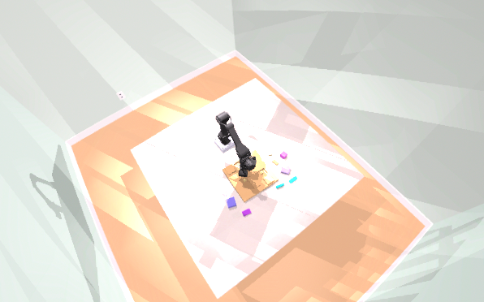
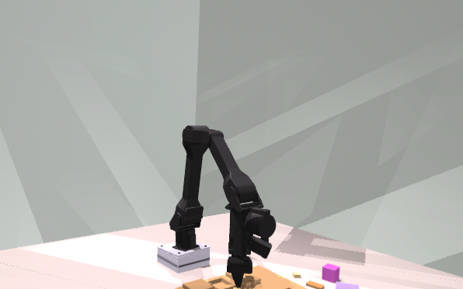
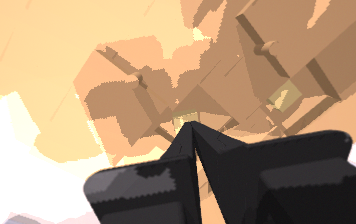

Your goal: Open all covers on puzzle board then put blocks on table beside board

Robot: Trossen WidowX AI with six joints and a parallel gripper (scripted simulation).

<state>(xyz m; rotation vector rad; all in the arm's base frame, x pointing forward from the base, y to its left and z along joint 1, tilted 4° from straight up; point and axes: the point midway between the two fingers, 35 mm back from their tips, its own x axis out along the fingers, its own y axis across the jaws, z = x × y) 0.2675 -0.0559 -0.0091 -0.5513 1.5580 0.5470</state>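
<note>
My gripper tip is now 50 mm short of the puzzle board, 10 mm to the left of it and 10 mm above it. The rest, counted from my gripper tip: blue-violet block (110 mm ahead, 240 mm to the right, 10 mm below); then lilac block (210 mm ahead, 210 mm to the left, 10 mm below); then small orange piece (110 mm ahead, 210 mm to the left, 20 mm below).
</note>
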